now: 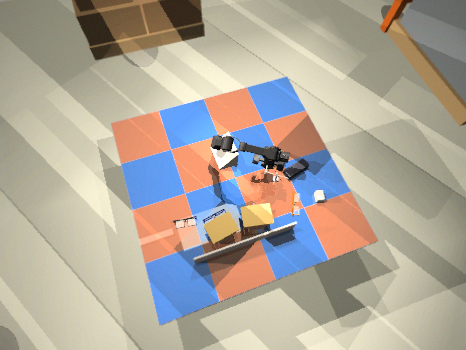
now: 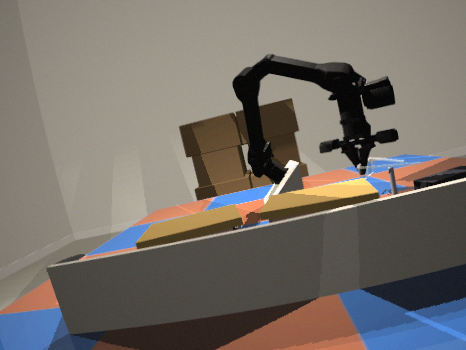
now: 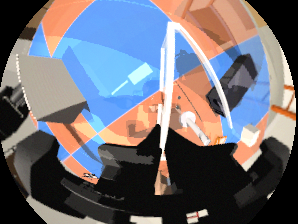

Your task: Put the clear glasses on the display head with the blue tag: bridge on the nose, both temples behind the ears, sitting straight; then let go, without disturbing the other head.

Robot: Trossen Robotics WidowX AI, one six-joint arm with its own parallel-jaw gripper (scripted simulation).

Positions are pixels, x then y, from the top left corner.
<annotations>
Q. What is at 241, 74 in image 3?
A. A black case.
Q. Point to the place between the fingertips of my gripper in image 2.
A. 362, 174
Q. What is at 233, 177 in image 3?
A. My gripper.
</annotations>
